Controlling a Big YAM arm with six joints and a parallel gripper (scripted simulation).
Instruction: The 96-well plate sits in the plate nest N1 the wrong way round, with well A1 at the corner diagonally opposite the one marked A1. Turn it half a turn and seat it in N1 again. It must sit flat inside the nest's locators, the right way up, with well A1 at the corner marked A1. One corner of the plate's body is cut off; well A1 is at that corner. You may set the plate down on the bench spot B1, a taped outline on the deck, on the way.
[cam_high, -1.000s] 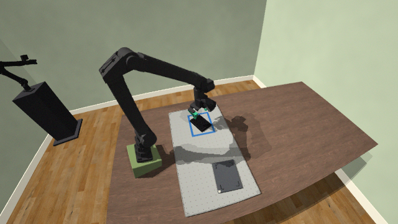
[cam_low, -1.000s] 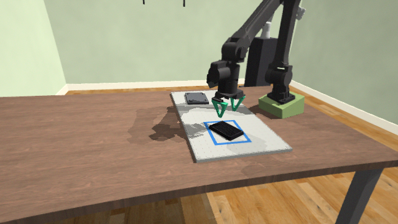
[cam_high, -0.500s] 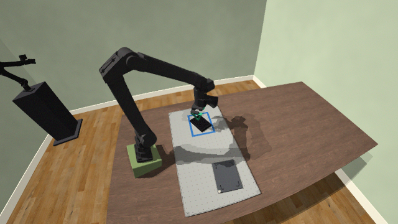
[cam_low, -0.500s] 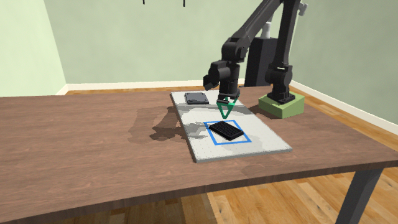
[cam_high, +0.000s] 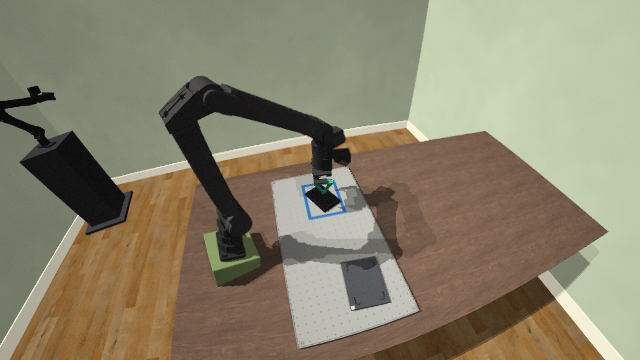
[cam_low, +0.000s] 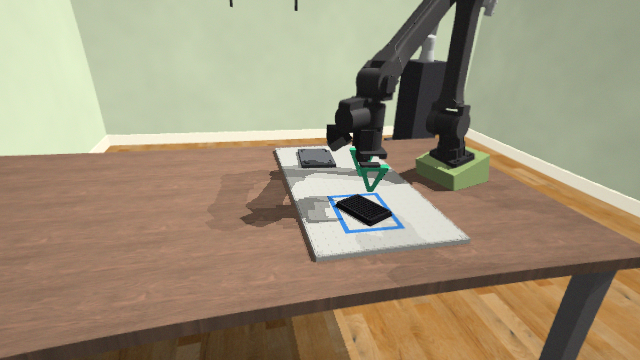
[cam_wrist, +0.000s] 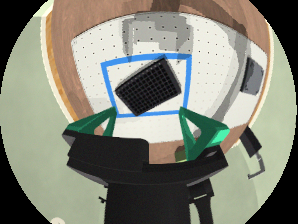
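Right now my hand is 8 cm above the black 96-well plate. Round my hand: white corner mark (11 cm behind, 45 cm to the right, 8 cm below); then dark plate nest N1 (4 cm behind, 39 cm to the right, 8 cm below).
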